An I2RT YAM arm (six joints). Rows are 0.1 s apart.
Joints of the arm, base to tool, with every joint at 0 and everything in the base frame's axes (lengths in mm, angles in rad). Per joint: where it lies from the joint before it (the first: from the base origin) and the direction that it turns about. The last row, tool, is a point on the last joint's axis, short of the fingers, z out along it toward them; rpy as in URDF.
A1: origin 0 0 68 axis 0 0 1
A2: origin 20 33.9 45.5 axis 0 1 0
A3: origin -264 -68.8 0 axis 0 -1 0
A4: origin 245 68.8 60 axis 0 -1 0
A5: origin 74 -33.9 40.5 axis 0 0 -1
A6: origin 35.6 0 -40.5 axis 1 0 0
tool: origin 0 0 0 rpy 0 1.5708 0
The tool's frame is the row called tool.
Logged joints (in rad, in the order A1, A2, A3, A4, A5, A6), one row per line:
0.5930 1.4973 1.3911 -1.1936 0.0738 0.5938
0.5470 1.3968 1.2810 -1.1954 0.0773 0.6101
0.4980 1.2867 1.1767 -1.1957 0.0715 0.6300
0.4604 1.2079 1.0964 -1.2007 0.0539 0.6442
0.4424 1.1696 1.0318 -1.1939 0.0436 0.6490
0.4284 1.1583 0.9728 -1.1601 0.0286 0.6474
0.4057 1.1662 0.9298 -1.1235 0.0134 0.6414
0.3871 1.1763 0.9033 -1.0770 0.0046 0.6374
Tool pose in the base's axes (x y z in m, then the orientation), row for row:
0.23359 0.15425 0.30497 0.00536 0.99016 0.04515 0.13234
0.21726 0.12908 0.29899 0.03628 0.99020 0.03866 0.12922
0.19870 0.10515 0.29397 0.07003 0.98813 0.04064 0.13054
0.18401 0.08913 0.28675 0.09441 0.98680 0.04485 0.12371
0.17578 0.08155 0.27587 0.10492 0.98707 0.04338 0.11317
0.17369 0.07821 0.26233 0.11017 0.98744 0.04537 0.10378
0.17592 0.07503 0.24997 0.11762 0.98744 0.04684 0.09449
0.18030 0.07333 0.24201 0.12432 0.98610 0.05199 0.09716
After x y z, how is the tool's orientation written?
As a quaternion, x y z w.
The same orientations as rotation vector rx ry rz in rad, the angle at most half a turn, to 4 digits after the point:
0.0156 2.8731 0.1310
0.1055 2.8783 0.1124
0.2034 2.8701 0.1180
0.2753 2.8774 0.1308
0.3078 2.8957 0.1273
0.3250 2.9125 0.1338
0.3488 2.9284 0.1389
0.3681 2.9198 0.1539

